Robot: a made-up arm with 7 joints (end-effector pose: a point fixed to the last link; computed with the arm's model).
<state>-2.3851 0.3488 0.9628 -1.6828 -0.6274 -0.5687 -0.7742</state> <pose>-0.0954 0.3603 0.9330 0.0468 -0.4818 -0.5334</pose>
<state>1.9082 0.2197 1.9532 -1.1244 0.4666 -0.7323 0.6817</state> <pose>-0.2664 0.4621 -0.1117 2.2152 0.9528 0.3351</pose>
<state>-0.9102 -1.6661 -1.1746 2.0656 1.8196 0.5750 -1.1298</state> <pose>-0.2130 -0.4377 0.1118 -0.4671 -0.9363 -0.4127</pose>
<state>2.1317 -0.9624 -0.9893 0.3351 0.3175 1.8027 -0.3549</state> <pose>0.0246 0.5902 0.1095 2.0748 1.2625 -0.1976</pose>
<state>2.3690 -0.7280 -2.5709 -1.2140 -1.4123 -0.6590 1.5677</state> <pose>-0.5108 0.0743 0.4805 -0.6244 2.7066 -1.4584</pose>
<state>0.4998 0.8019 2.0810 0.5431 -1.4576 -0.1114 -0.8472</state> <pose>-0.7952 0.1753 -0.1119 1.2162 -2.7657 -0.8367</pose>
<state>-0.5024 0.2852 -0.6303 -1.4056 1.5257 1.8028 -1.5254</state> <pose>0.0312 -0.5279 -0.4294 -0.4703 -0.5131 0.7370</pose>
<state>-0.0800 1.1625 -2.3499 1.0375 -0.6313 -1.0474 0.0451</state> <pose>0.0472 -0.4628 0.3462 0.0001 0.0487 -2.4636</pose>
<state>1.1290 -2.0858 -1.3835 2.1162 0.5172 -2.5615 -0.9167</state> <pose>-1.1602 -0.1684 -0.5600 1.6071 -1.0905 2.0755</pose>
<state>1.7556 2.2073 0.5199 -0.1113 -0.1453 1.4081 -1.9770</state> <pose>-0.5591 0.1232 -0.8115 -0.2003 1.0699 0.5946</pose>
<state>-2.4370 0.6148 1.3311 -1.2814 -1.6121 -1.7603 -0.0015</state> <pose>-0.7638 0.0943 0.7073 -0.5362 -0.9252 1.4573</pose>
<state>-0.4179 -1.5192 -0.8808 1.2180 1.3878 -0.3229 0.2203</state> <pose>-0.7136 -0.3327 -0.2732 -1.1073 0.2553 0.6311</pose>
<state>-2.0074 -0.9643 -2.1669 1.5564 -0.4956 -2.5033 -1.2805</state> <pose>-0.3737 -0.8393 0.6637 -0.8410 -1.0962 -2.5640</pose>
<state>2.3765 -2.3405 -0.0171 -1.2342 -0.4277 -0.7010 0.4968</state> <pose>-0.7340 0.4753 -0.0428 -0.1752 -1.0037 -2.2950</pose>
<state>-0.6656 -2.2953 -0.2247 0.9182 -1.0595 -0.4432 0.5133</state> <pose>-0.2604 -0.5354 0.5575 0.2590 0.8507 -0.4445</pose>
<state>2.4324 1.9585 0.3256 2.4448 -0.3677 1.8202 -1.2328</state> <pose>0.0820 0.9572 0.0779 1.2030 1.8723 -0.0444</pose>
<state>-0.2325 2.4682 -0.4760 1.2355 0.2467 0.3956 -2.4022</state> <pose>-0.3109 -0.5160 -0.0605 0.5389 0.3142 -2.6673</pose>
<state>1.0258 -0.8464 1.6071 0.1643 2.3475 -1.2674 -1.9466</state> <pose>-1.0461 0.2679 -0.3388 -0.1522 2.3760 -1.3795</pose>
